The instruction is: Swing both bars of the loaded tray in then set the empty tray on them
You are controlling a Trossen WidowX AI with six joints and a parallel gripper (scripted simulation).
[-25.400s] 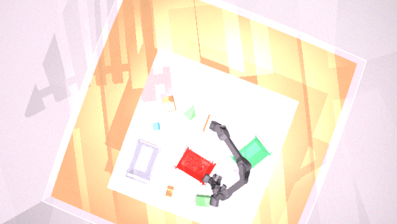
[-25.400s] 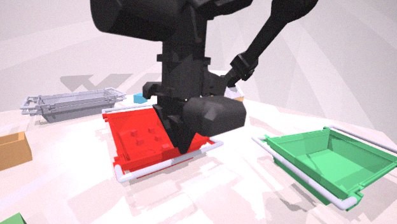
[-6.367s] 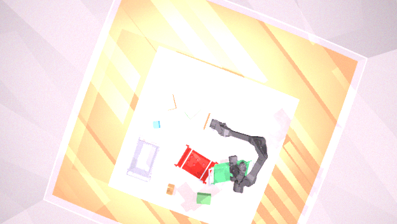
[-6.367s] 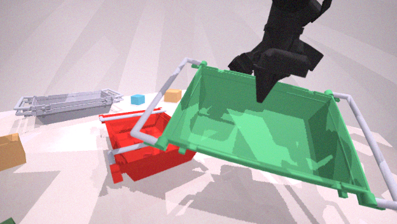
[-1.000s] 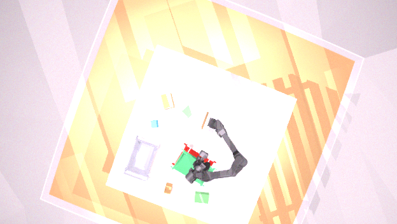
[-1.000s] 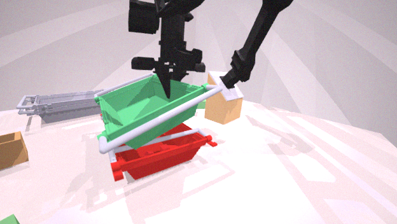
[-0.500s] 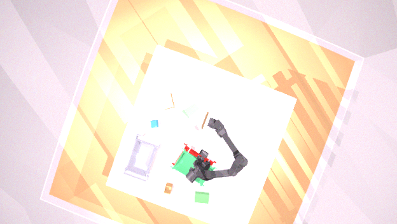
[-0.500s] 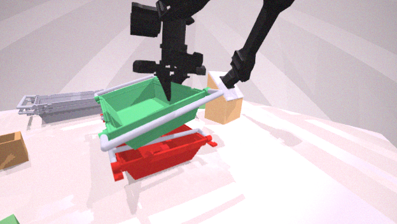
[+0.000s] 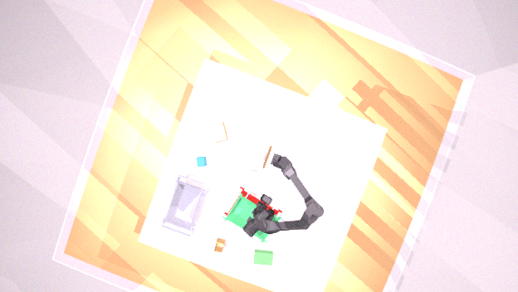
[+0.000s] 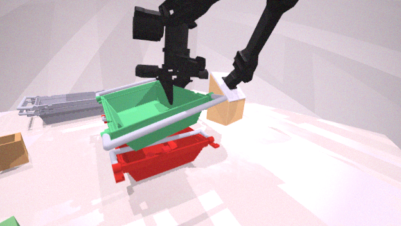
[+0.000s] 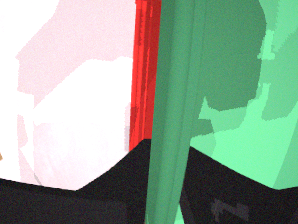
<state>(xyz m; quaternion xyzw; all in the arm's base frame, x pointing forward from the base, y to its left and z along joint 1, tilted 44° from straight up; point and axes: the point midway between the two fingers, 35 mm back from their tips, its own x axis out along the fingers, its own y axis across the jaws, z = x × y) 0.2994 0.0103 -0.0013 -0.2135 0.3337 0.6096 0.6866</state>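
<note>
Now: gripper tip 8 cm short of the green tray, 2 cm to the left of it and 2 cm below it. From my gripper tip the other things lie so: brown box 36 cm ahead, 14 cm to the right, 9 cm below; then blue cube 44 cm to the right, 12 cm behind, 9 cm below.
</note>
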